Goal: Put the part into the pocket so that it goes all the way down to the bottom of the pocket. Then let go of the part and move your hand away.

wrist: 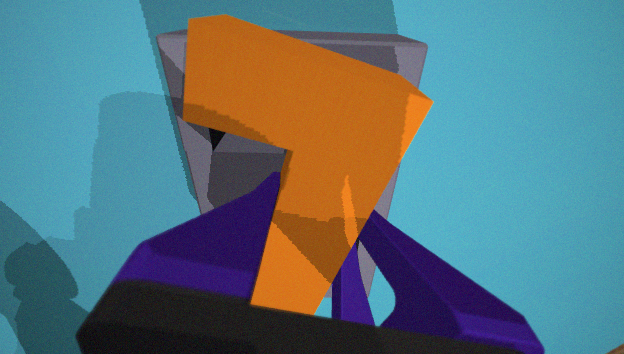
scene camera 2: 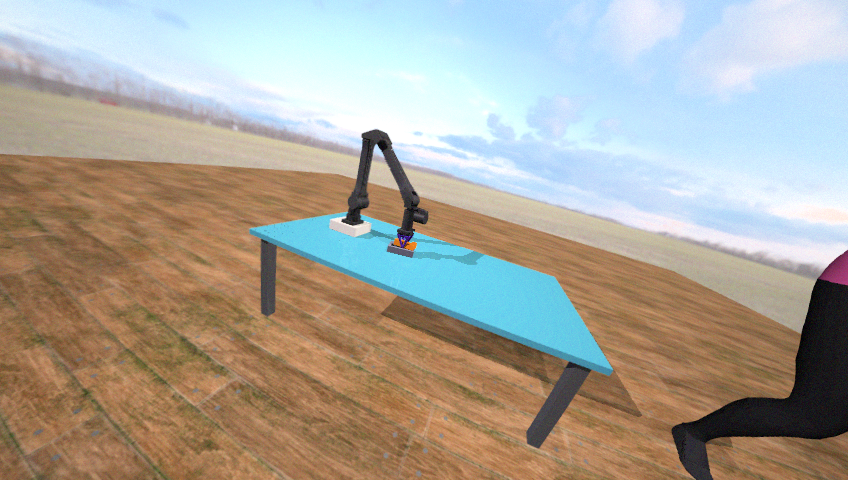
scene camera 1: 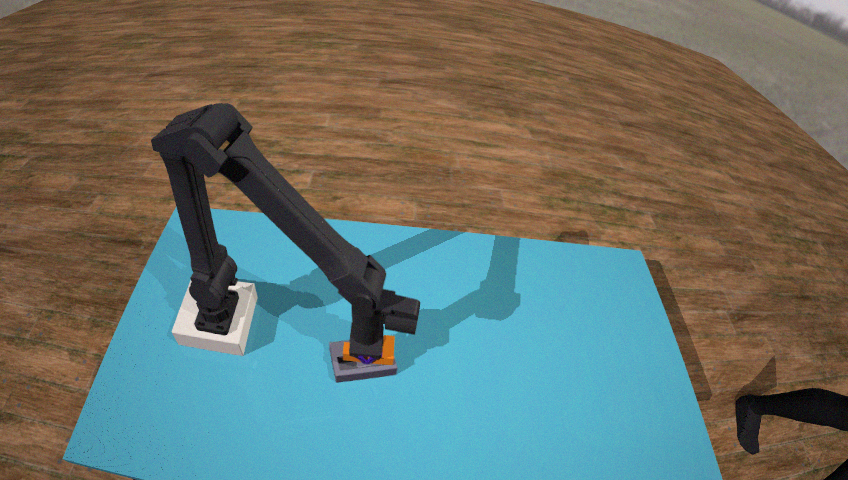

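Pixels of known places: gripper, fingertip midpoint: (wrist: pixel 309 192) (scene camera 2: pixel 403 246) (scene camera 1: pixel 366 357); arm's base at its link origin: (scene camera 2: pixel 352 222) (scene camera 1: pixel 217 312).
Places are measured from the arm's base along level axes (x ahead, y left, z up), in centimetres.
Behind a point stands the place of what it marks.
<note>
The orange L-shaped part (scene camera 1: pixel 387 347) @(x 41.2, y -3.3, z 1.1 cm) (scene camera 2: pixel 410 245) @(x 41.2, y -6.0, z 0.4 cm) (wrist: pixel 300 110) @(x 41.4, y -2.9, z 1.0 cm) is held over the grey block with the pocket (scene camera 1: pixel 364 374) @(x 36.7, y -8.7, z -3.1 cm) (scene camera 2: pixel 399 251) @(x 36.8, y -8.6, z -3.8 cm) (wrist: pixel 195 155) @(x 37.3, y 0.4, z -2.1 cm). In the wrist view the part is turned relative to the block, and its right corner reaches past the block's right edge. The part hides much of the pocket; some of the pocket shows inside the bend of the L. My gripper (scene camera 1: pixel 366 358) @(x 36.9, y -4.6, z -2.1 cm) (scene camera 2: pixel 403 240) @(x 36.9, y -4.6, z -2.1 cm) (wrist: pixel 309 192) @(x 36.9, y -4.6, z -2.1 cm) has purple fingers and is shut on one leg of the part. I cannot tell whether the part touches the block's rim.
The arm's white base block (scene camera 1: pixel 208 345) @(x -1.0, y -7.7, z -3.2 cm) (scene camera 2: pixel 351 228) @(x 4.9, y -7.5, z -1.1 cm) stands on the blue table (scene camera 1: pixel 535 386) @(x 77.5, y -7.8, z -5.7 cm) (scene camera 2: pixel 476 297) @(x 80.8, y -23.1, z -5.7 cm), to the left of the pocket block. A person's leg in black (scene camera 1: pixel 791 403) (scene camera 2: pixel 755 416) shows at the right, beyond the table edge.
</note>
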